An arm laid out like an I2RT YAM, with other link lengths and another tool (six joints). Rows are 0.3 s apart.
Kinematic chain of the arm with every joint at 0, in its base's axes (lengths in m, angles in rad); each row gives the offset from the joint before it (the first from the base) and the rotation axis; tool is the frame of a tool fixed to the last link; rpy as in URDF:
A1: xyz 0 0 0.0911 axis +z
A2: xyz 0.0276 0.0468 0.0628 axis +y
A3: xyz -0.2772 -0.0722 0 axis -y
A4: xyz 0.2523 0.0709 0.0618 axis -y
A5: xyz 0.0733 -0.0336 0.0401 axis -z
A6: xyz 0.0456 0 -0.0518 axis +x
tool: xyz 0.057 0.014 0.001 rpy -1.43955 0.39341 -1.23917
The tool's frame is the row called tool.
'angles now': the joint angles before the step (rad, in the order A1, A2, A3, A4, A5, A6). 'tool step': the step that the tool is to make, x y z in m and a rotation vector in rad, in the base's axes. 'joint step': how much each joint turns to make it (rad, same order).
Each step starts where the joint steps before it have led.
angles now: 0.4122, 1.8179, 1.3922, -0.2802, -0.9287, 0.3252
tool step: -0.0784, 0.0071, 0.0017, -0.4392, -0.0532, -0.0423
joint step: 0.1796, -0.1700, 0.0000, -0.4349, 0.4528, -0.1458
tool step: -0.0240, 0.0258, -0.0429, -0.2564, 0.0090, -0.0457
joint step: 0.1523, 0.0744, 0.0000, -0.0673, 0.2686, 0.0753
